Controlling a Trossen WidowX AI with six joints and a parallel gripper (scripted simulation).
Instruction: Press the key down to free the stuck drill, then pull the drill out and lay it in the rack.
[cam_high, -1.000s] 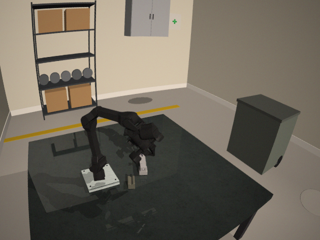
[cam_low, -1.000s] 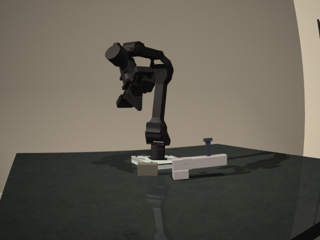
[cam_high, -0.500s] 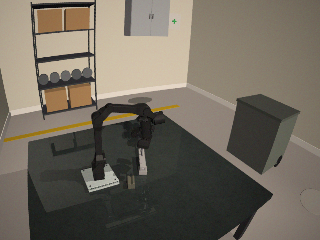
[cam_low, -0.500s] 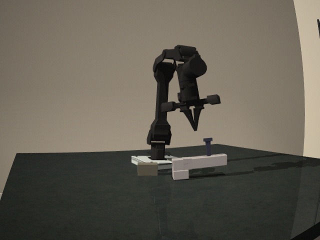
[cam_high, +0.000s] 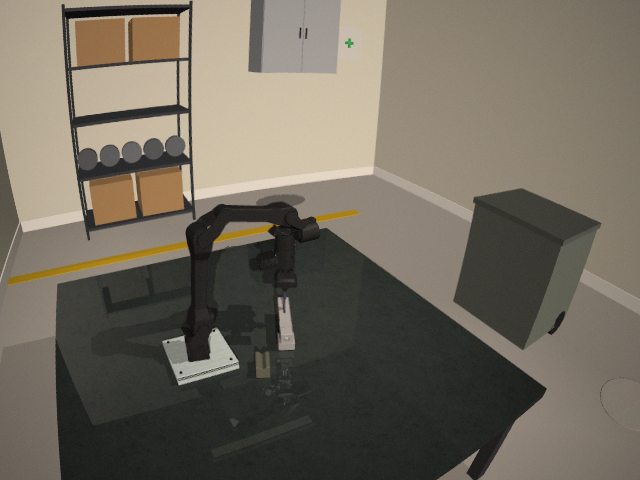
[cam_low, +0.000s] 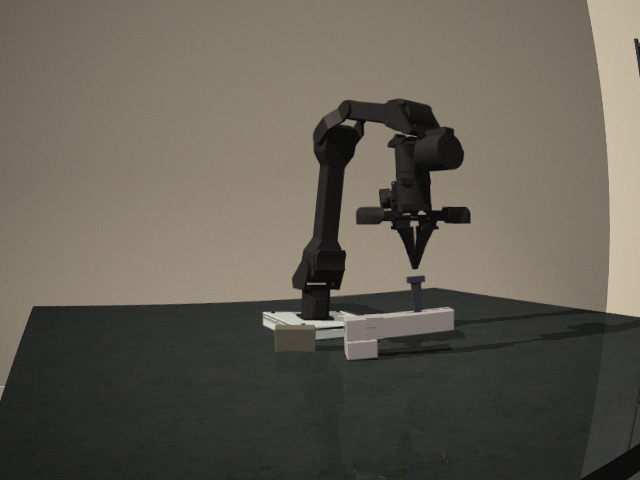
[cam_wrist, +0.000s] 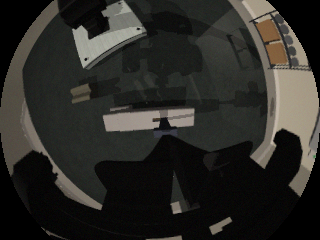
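Right now my gripper tip is 40 mm above the dark blue key. Round my gripper tip: rack (170 mm to the right, 130 mm below, 120 mm behind); then drill (90 mm below, 50 mm to the right, 10 mm behind); then housing (100 mm below, 30 mm to the right, 10 mm behind).
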